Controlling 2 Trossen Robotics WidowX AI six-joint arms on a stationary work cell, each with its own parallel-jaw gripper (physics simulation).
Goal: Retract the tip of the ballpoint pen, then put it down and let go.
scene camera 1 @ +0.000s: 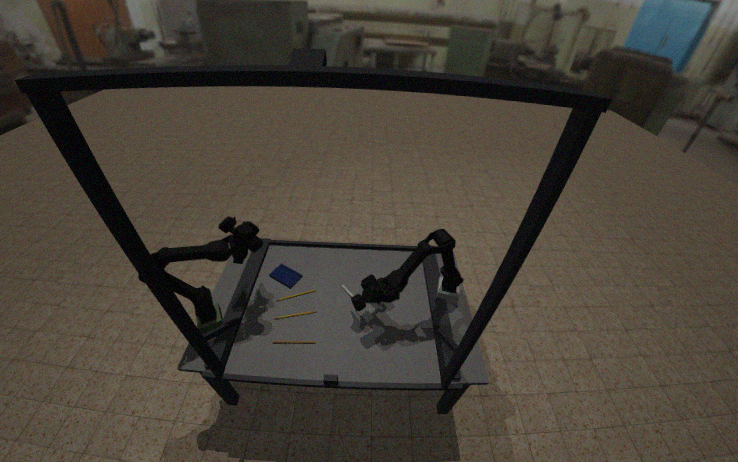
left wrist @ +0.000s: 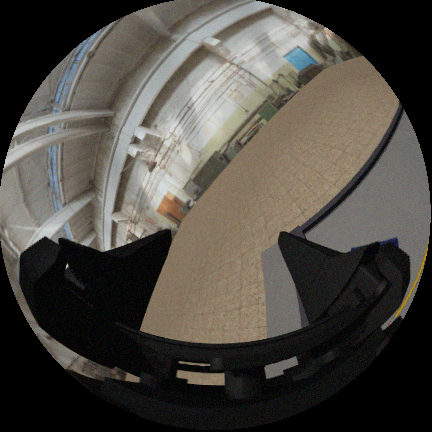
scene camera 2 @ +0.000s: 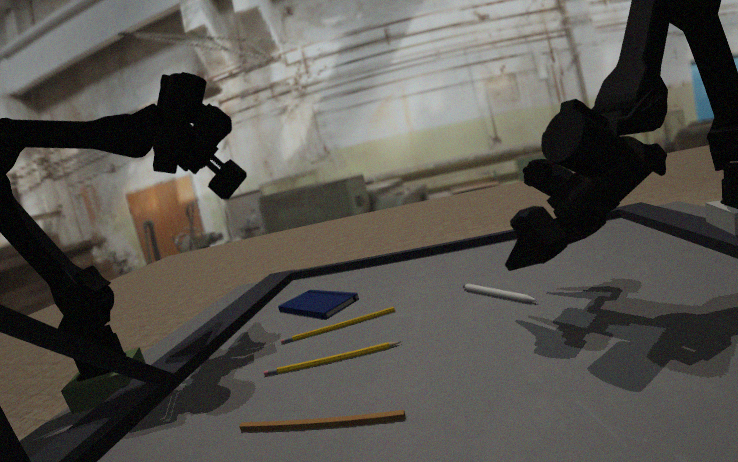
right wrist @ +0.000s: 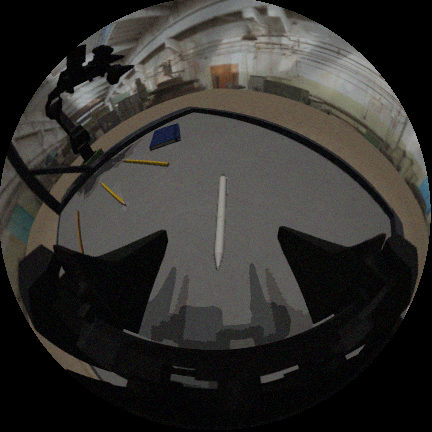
The left gripper (scene camera 2: 212,161) is open, holding nothing. A blue notebook (scene camera 2: 321,304) rests on the table. Also in view: the right gripper (scene camera 2: 524,258), a white ballpoint pen (right wrist: 223,181) and a dark frame (scene camera 1: 43,89).
The left gripper shows as well in the left wrist view (left wrist: 226,236) and in the right wrist view (right wrist: 128,60). The right gripper also shows in the right wrist view (right wrist: 223,234). The dark frame shows as well in the right wrist view (right wrist: 27,174). The left wrist view misses the white ballpoint pen: it is out of frame.
